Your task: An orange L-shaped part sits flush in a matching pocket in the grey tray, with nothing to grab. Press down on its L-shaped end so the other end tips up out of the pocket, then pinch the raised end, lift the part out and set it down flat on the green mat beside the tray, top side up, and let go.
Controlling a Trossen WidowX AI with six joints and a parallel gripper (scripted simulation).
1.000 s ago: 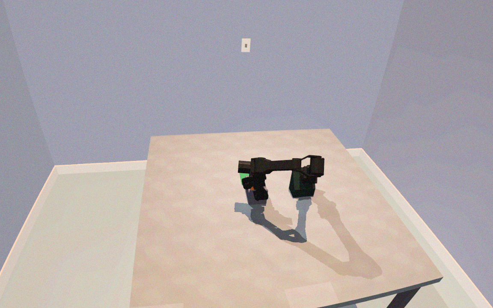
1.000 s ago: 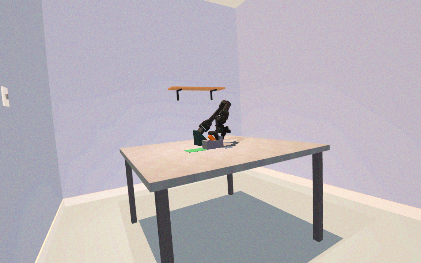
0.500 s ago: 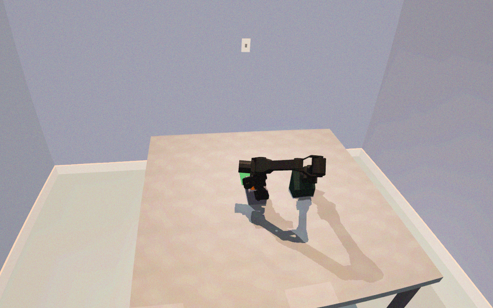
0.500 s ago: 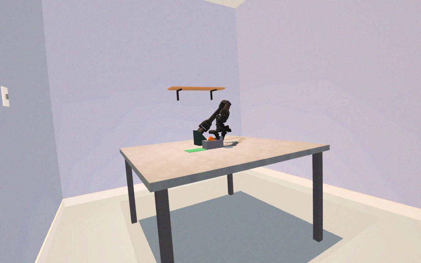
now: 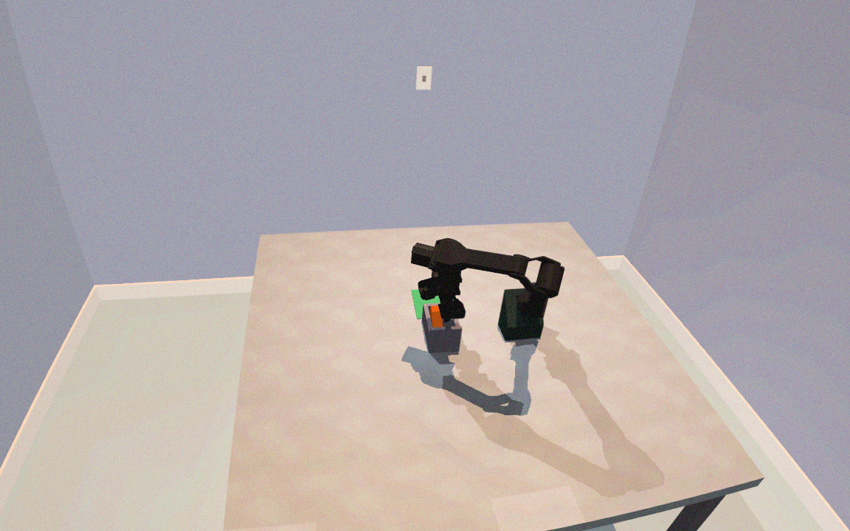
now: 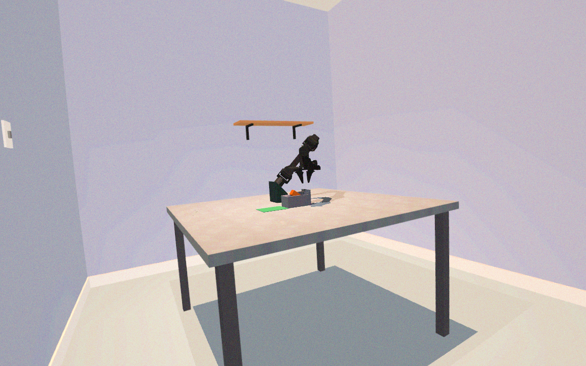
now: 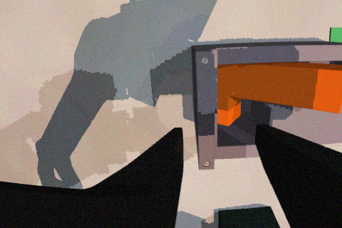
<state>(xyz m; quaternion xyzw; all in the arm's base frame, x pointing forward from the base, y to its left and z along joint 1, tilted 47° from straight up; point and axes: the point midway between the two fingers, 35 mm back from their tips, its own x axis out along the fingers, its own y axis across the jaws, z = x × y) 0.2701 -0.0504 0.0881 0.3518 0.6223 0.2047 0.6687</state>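
Right now the orange L-shaped part is 90 mm below my gripper tip, 40 mm to the right of it and 10 mm behind it. From my gripper tip the other things lie so: green mat 220 mm to the right, 140 mm below, 40 mm behind.
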